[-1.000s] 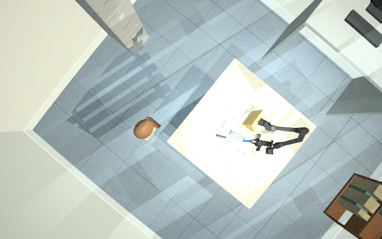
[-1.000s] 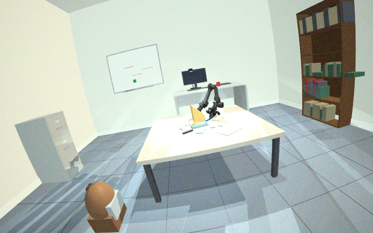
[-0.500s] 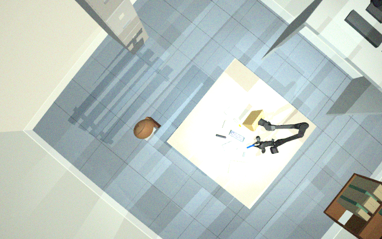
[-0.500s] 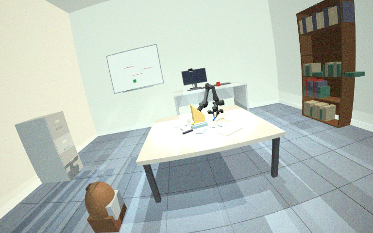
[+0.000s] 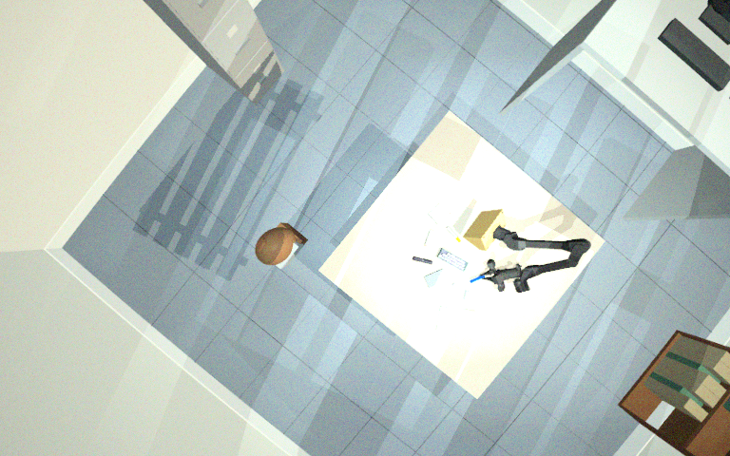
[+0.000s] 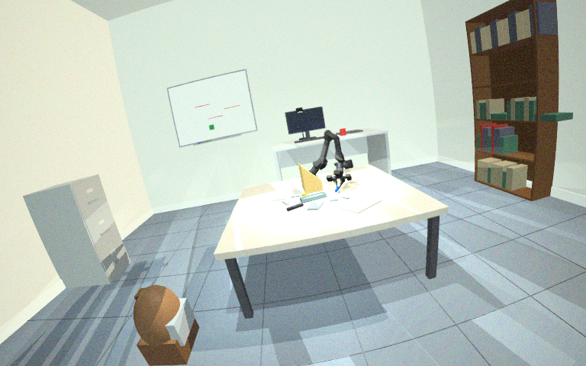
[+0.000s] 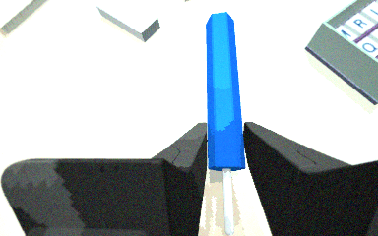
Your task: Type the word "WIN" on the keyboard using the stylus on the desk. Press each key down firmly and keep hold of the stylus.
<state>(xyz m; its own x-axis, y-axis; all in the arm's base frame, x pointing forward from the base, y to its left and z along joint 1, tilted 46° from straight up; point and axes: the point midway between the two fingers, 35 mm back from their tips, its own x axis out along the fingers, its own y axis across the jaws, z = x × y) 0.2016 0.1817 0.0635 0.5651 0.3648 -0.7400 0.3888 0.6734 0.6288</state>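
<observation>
My gripper tip is 10 mm past the blue stylus. Also, from my gripper tip: W key (150 mm to the right, 30 mm ahead, 20 mm below); then small block (150 mm ahead, 60 mm to the right, 30 mm below); then grey pad (190 mm to the right, 190 mm ahead, 30 mm below).
</observation>
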